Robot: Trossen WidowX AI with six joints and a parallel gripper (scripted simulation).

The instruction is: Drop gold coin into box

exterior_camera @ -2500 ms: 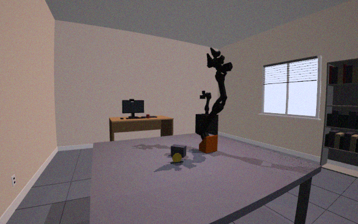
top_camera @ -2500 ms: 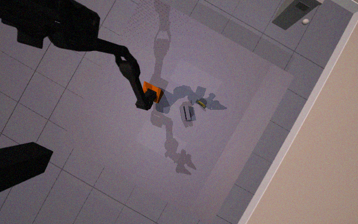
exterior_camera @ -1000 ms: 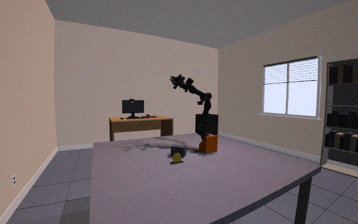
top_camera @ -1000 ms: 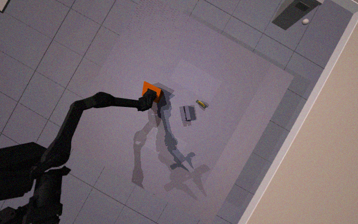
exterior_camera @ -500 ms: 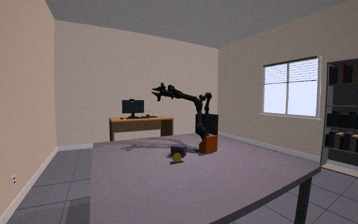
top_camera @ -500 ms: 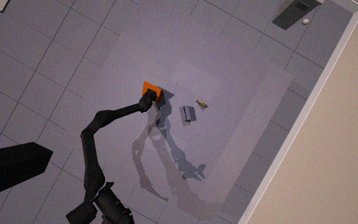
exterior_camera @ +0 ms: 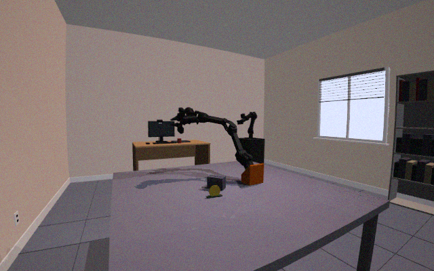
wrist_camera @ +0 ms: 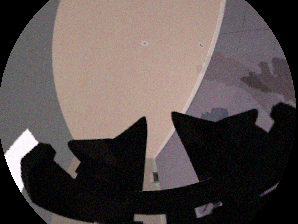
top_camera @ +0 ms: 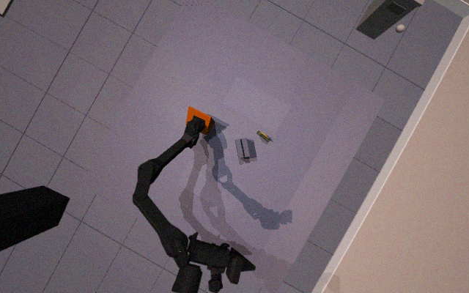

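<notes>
Right now my gripper tip is 45 cm to the right of the gold coin, 37 cm above it and 9 cm past it.
</notes>
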